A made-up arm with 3 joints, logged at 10 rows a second.
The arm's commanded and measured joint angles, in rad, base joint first. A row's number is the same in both.
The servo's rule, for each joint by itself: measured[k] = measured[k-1] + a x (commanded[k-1-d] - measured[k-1]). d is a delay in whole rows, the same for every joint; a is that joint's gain. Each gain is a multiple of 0.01, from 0.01 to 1. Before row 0 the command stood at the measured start. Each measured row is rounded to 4 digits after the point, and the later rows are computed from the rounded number. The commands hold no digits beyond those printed.
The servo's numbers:
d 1
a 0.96 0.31 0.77
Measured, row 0:
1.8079, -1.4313, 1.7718
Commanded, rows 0 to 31:
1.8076, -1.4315, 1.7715
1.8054, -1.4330, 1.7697
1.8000, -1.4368, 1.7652
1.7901, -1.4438, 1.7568
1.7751, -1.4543, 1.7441
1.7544, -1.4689, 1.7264
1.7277, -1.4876, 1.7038
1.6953, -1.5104, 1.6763
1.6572, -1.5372, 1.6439
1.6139, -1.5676, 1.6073
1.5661, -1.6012, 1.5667
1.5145, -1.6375, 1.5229
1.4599, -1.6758, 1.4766
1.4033, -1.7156, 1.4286
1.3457, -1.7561, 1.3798
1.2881, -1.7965, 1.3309
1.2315, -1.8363, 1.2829
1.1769, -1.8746, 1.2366
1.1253, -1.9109, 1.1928
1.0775, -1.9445, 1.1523
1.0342, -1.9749, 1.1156
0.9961, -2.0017, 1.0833
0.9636, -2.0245, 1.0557
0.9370, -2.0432, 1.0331
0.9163, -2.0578, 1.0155
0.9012, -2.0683, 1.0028
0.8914, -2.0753, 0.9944
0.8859, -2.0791, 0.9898
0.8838, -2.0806, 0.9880
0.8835, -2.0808, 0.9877
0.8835, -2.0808, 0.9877
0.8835, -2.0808, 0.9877
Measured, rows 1 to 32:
1.8079, -1.4313, 1.7718
1.8076, -1.4314, 1.7716
1.8055, -1.4319, 1.7701
1.8002, -1.4334, 1.7663
1.7905, -1.4366, 1.7590
1.7757, -1.4421, 1.7475
1.7553, -1.4504, 1.7313
1.7288, -1.4619, 1.7101
1.6966, -1.4769, 1.6841
1.6588, -1.4956, 1.6531
1.6157, -1.5179, 1.6178
1.5681, -1.5437, 1.5785
1.5166, -1.5728, 1.5357
1.4622, -1.6047, 1.4902
1.4057, -1.6391, 1.4428
1.3481, -1.6754, 1.3943
1.2905, -1.7129, 1.3455
1.2339, -1.7512, 1.2973
1.1792, -1.7895, 1.2506
1.1275, -1.8271, 1.2061
1.0795, -1.8635, 1.1647
1.0360, -1.8980, 1.1269
0.9977, -1.9301, 1.0933
0.9650, -1.9594, 1.0643
0.9381, -1.9854, 1.0403
0.9172, -2.0078, 1.0212
0.9018, -2.0266, 1.0070
0.8918, -2.0417, 0.9973
0.8861, -2.0533, 0.9915
0.8839, -2.0618, 0.9888
0.8835, -2.0677, 0.9880
0.8835, -2.0718, 0.9878

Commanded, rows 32 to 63:
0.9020, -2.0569, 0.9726
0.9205, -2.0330, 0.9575
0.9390, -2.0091, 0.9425
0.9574, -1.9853, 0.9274
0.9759, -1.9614, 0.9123
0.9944, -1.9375, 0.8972
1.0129, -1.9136, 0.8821
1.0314, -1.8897, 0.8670
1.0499, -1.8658, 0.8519
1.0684, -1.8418, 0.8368
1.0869, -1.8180, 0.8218
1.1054, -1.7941, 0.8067
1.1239, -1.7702, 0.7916
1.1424, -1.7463, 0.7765
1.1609, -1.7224, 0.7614
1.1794, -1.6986, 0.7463
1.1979, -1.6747, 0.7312
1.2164, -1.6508, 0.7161
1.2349, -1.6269, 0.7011
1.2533, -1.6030, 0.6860
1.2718, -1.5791, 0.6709
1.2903, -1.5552, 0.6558
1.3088, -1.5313, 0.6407
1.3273, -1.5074, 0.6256
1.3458, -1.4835, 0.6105
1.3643, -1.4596, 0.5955
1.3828, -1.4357, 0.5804
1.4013, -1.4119, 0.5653
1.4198, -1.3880, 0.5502
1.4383, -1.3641, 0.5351
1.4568, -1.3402, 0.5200
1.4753, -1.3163, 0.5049
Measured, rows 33 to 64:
0.8835, -2.0746, 0.9877
0.9013, -2.0691, 0.9761
0.9197, -2.0579, 0.9618
0.9382, -2.0428, 0.9469
0.9566, -2.0250, 0.9319
0.9751, -2.0053, 0.9168
0.9936, -1.9843, 0.9017
1.0121, -1.9624, 0.8866
1.0306, -1.9399, 0.8715
1.0491, -1.9169, 0.8564
1.0676, -1.8936, 0.8413
1.0861, -1.8702, 0.8263
1.1046, -1.8466, 0.8112
1.1231, -1.8229, 0.7961
1.1416, -1.7992, 0.7810
1.1601, -1.7754, 0.7659
1.1786, -1.7516, 0.7508
1.1971, -1.7278, 0.7357
1.2156, -1.7039, 0.7206
1.2341, -1.6800, 0.7056
1.2525, -1.6561, 0.6905
1.2710, -1.6322, 0.6754
1.2895, -1.6083, 0.6603
1.3080, -1.5844, 0.6452
1.3265, -1.5605, 0.6301
1.3450, -1.5366, 0.6150
1.3635, -1.5127, 0.6000
1.3820, -1.4888, 0.5849
1.4005, -1.4650, 0.5698
1.4190, -1.4411, 0.5547
1.4375, -1.4172, 0.5396
1.4560, -1.3933, 0.5245

